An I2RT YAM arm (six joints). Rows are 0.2 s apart.
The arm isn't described. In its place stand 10 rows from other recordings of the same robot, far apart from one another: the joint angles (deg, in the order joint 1, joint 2, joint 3, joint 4, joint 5, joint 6), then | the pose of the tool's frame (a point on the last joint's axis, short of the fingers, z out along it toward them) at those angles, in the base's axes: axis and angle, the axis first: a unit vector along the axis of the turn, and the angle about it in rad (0 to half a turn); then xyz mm.
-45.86, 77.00, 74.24, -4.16, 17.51, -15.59 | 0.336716, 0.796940, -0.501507, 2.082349, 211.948, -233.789, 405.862
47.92, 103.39, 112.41, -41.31, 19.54, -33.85 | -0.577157, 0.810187, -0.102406, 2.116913, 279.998, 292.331, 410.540
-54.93, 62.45, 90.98, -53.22, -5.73, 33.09 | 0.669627, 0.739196, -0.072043, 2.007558, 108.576, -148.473, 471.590
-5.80, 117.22, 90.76, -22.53, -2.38, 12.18 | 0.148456, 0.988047, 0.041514, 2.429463, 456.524, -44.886, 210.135
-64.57, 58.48, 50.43, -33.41, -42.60, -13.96 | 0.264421, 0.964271, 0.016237, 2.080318, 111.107, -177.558, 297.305
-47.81, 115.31, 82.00, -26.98, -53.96, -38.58 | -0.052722, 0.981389, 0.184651, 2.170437, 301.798, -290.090, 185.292
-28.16, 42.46, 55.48, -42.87, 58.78, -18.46 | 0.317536, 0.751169, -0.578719, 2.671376, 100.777, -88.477, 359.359
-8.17, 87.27, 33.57, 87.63, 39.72, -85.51 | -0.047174, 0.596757, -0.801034, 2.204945, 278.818, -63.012, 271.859
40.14, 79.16, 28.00, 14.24, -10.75, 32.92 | -0.102840, 0.931440, 0.349060, 2.516295, 192.844, 171.307, 154.128
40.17, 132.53, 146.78, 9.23, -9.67, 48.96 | -0.034305, 0.664843, 0.746195, 1.949946, 394.416, 340.780, 469.975
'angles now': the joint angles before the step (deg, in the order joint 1, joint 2, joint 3, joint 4, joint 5, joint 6). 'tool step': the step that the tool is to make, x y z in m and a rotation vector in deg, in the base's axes. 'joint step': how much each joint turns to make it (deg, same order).
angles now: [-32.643 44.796 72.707 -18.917 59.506 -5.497]
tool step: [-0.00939 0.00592 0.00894 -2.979 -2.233 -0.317]
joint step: [-0.046 -1.487 -0.001 4.260 -0.003 -2.622]
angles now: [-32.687 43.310 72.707 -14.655 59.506 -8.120]
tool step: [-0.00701 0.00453 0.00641 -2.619 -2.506 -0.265]
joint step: [0.020 -1.136 -0.348 4.261 0.020 -1.770]
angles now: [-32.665 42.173 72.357 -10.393 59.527 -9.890]
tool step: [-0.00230 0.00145 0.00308 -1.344 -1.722 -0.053]
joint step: [-0.022 -0.305 -0.195 2.404 -0.043 -0.393]
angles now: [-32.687 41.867 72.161 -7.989 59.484 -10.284]
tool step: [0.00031 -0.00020 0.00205 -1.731 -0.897 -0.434]
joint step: [-0.001 -0.043 -0.963 4.415 -0.001 -2.097]
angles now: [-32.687 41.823 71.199 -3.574 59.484 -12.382]
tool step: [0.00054 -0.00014 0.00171 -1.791 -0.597 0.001]
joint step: [0.000 -0.022 -0.939 4.151 -0.547 -2.054]
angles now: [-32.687 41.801 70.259 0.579 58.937 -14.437]
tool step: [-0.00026 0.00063 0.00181 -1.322 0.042 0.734]
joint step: [-0.002 -0.087 -0.260 1.854 -1.204 -1.177]
